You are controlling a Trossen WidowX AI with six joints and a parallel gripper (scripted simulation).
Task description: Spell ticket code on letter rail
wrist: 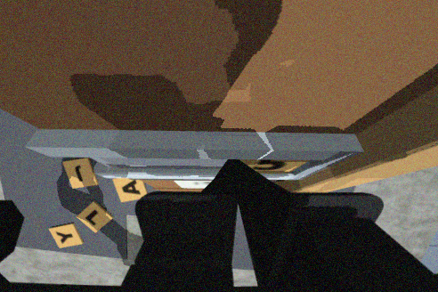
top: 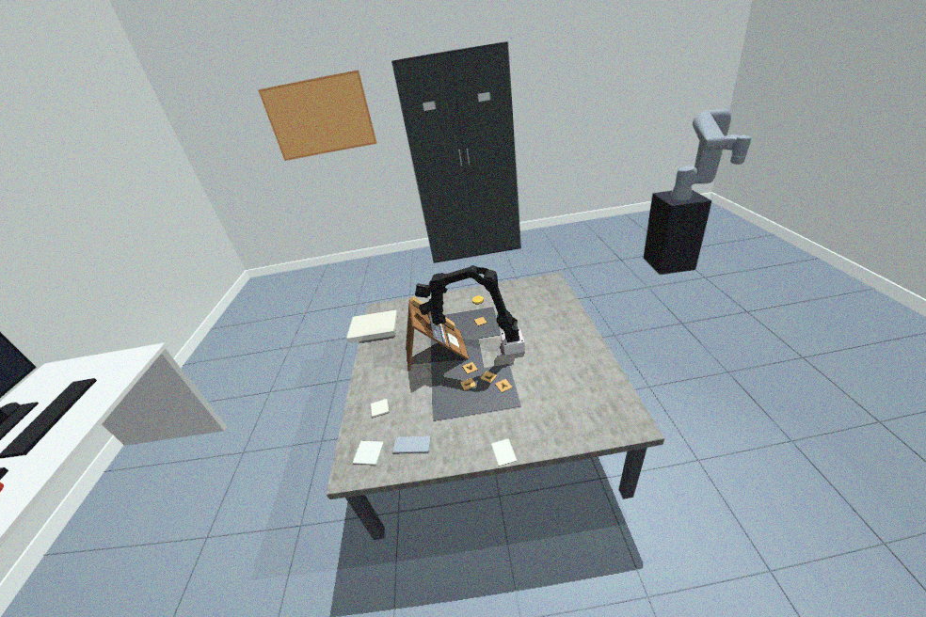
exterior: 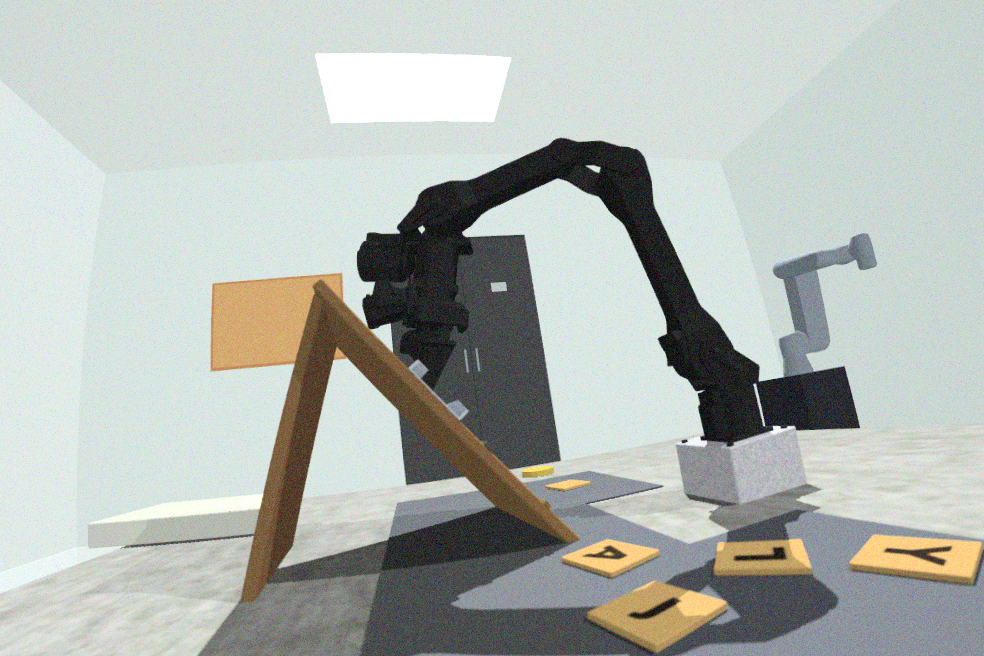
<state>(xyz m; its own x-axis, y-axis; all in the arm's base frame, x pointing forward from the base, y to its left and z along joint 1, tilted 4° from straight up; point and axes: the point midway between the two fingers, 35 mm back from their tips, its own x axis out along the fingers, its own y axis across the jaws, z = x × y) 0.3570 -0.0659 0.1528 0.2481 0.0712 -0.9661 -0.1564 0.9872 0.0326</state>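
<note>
Right now my gripper tip is 30 mm to the left of the orange tile marked 5 and 10 mm short of it. From my gripper tip the other things lie so: white ticket (90 mm below, 70 mm behind, 20 mm to the left); then dark mat (170 mm behind, 160 mm below, 70 mm to the left); then orange tile (220 mm behind, 190 mm to the right, 160 mm below).
</note>
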